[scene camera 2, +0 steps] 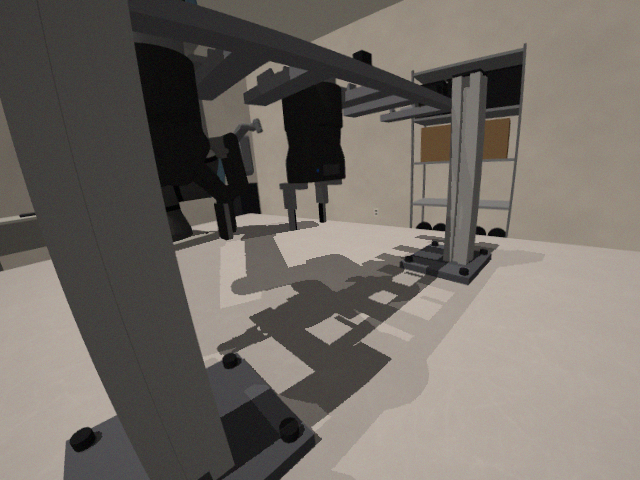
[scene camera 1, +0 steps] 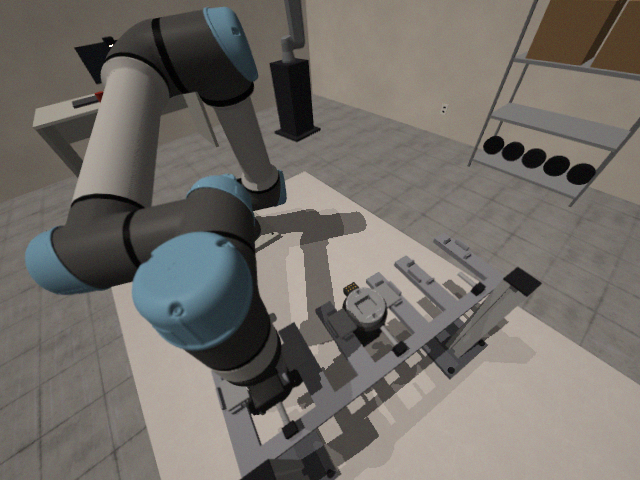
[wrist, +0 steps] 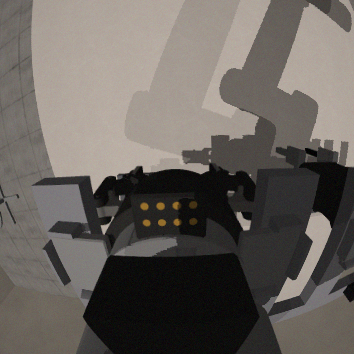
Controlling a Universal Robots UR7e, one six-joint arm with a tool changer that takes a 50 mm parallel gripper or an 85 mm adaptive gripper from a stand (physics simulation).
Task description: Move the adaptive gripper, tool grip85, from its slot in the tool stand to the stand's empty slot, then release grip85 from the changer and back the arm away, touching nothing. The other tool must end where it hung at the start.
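Frame: origin at the arm's base, x ahead, y left, z up, level; centimetres.
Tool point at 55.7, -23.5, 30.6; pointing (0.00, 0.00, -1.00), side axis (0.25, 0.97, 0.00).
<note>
Pixels of each thing's top centre, then the offset from my tool point to it, as dx, dy, dz.
- adaptive gripper grip85, centre of its top: (wrist: 173, 288) (scene camera 2: 140, 42) (scene camera 1: 261, 365) -0.5, +0.0, -2.1
- tool stand's, centre of its top: (scene camera 2: 342, 44) (scene camera 1: 390, 327) +9.9, +15.9, -0.5
The adaptive gripper grip85 (scene camera 2: 168, 113) (wrist: 175, 179) hangs in the tool stand's (scene camera 1: 361, 381) (scene camera 2: 289, 49) left slot in scene camera 1. The arm's changer (scene camera 1: 268, 390) is down on or very close over its top plate; whether they are locked does not show. In the wrist view its black linkages are spread to both sides, so it looks open, with nothing seen between the fingers. One finger shows in scene camera 2; the other is hidden by the post. The parallel gripper (scene camera 1: 366, 307) (scene camera 2: 314, 134) hangs in the middle slot. The right slot, beside its prong (scene camera 1: 423, 276), holds no tool.
Upright locating pins (scene camera 1: 390, 338) stand behind the slots along the front rail. The stand's posts (scene camera 1: 483, 320) (scene camera 2: 465, 170) rise at both ends. The stand's prongs (wrist: 60, 200) (wrist: 287, 195) flank grip85 closely. A shelf unit (scene camera 1: 563, 124) stands against the wall.
</note>
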